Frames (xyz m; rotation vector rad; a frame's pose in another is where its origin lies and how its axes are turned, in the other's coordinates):
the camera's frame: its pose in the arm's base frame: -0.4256 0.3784 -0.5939 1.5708 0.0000 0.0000
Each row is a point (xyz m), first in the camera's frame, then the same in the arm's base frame.
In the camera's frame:
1: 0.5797 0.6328 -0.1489
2: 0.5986 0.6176 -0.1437
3: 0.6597 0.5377 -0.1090
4: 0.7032 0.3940 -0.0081
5: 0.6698 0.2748 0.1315
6: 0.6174 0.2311 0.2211
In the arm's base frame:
1: 0.1541 0.5273 0.0389
2: 0.1730 0.5221 0.0237
3: 0.2341 0.4874 -0.0562
4: 0.2776 0.3865 -0.1999
5: 0.2442 0.2469 -0.3191
6: 0.1918 0.1573 -0.3628

